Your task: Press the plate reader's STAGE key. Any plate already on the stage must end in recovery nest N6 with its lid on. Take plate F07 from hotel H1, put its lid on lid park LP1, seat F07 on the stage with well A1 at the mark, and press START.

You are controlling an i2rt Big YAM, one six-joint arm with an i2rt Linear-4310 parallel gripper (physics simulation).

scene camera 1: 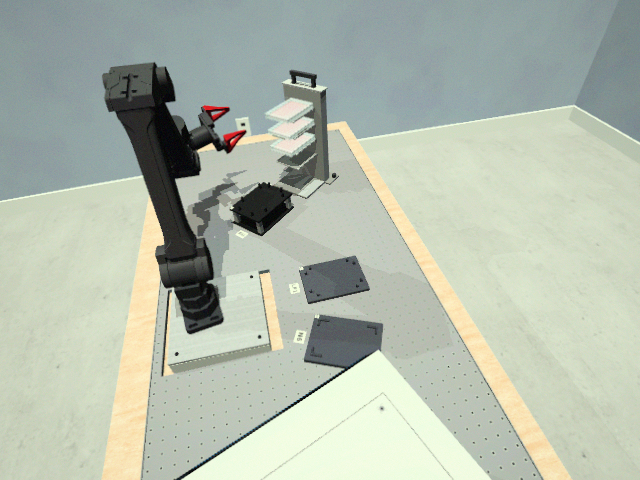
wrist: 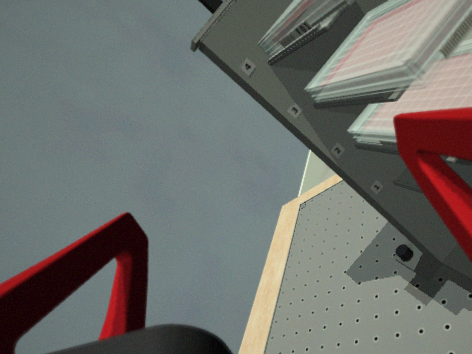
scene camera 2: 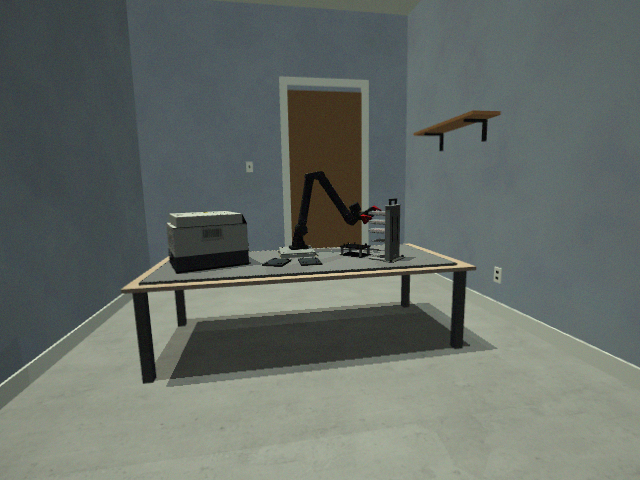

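Pixels of known places: gripper, fingertip midpoint: [scene camera 1: 237, 119] [wrist: 258, 183]; arm's base at its link origin: [scene camera 1: 201, 309] [scene camera 2: 298, 248].
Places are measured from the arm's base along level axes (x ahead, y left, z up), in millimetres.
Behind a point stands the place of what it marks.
Note:
The hotel H1 [scene camera 1: 321, 139] {x 496, y 385, z 140 mm} [scene camera 2: 392, 232] {x 504, y 429, z 139 mm} [wrist: 232, 42] {x 432, y 487, z 273 mm} stands at the far end of the table. Clear-lidded pink plates sit on its level 4 [scene camera 1: 289, 109] [wrist: 302, 30], level 3 [scene camera 1: 292, 127] {x 403, y 387, z 204 mm} [wrist: 372, 55] {x 375, y 419, z 204 mm} and level 2 [scene camera 1: 293, 143] {x 401, y 386, z 151 mm} [wrist: 440, 92] {x 389, y 405, z 151 mm}. Which is F07 I cannot tell. My gripper [scene camera 1: 236, 120] {x 256, y 465, z 232 mm} [scene camera 2: 373, 213] {x 256, y 465, z 232 mm} [wrist: 258, 183] {x 256, y 465, z 232 mm} is open and empty, in the air beside the upper plates. Lid park LP1 [scene camera 1: 333, 279] {x 336, y -39, z -19 mm} [scene camera 2: 310, 261] {x 362, y -35, z -19 mm} and nest N6 [scene camera 1: 343, 338] {x 282, y -209, z -18 mm} [scene camera 2: 276, 262] {x 311, y -227, z -18 mm} hold no plate. The plate reader [scene camera 1: 361, 439] {x 169, y -490, z 268 mm} [scene camera 2: 206, 240] {x 277, y -602, z 134 mm} shows no stage outside; its keys are unreadable.
A low black pegged stand [scene camera 1: 262, 198] {x 258, y 318, z 31 mm} [scene camera 2: 355, 248] {x 312, y 283, z 25 mm} is between the arm base plate [scene camera 1: 240, 320] {x 79, y -70, z -3 mm} and the hotel. In the wrist view, the table's wooden edge [wrist: 272, 280] {x 562, y 795, z -42 mm} and a black knob [wrist: 404, 252] {x 450, y 531, z -13 mm} at the hotel's foot show. A wall shelf [scene camera 2: 460, 122] is at the right.

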